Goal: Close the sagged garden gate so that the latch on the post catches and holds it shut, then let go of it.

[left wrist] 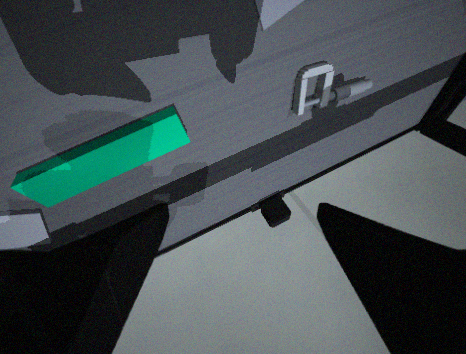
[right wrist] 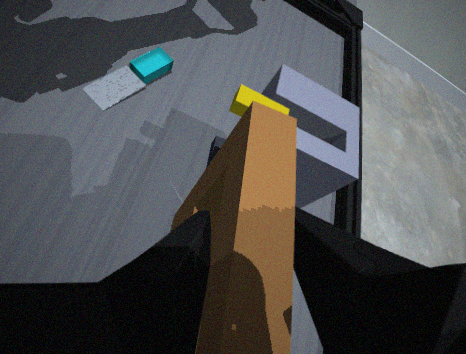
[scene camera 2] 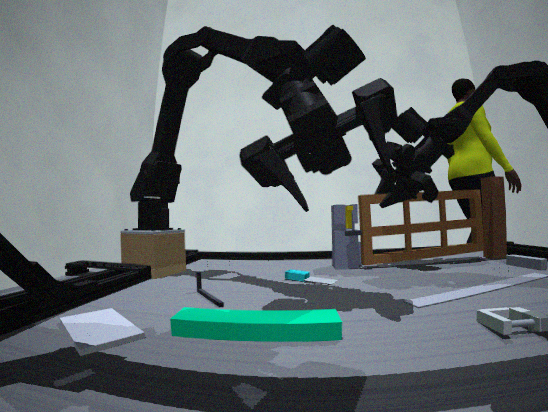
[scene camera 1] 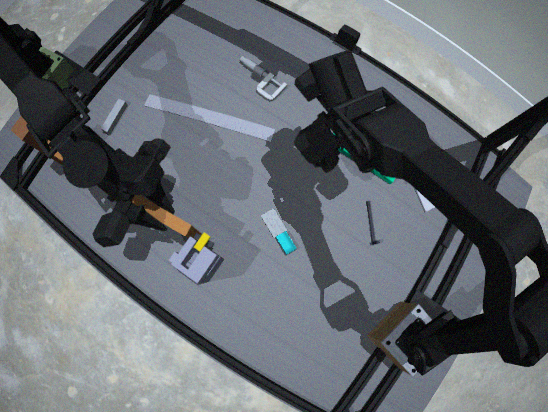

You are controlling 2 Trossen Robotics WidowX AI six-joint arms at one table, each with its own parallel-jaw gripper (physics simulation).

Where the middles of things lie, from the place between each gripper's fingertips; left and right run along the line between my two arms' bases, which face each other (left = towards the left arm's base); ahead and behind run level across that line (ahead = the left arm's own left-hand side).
My right gripper is now 1 cm past the yellow latch (right wrist: 244,96), 6 cm to the right of it and 3 cm above it. The rest, counted from my right hand: cyan-handled scraper (right wrist: 106,92): 11 cm behind, 15 cm to the left, 13 cm below; grey latch post (scene camera 1: 200,266): 3 cm ahead, 6 cm to the left, 7 cm below; wooden gate (scene camera 2: 366,232): 1 cm ahead, 11 cm to the right, 5 cm below.
I see my left gripper 220 mm short of the cyan-handled scraper, 40 mm to the right of it and 130 mm above it. Round my left hand: grey latch post: 360 mm ahead, 60 mm to the right, 70 mm below; wooden gate: 340 mm ahead, 220 mm to the right, 50 mm below; yellow latch: 320 mm ahead, 50 mm to the right, 30 mm below.
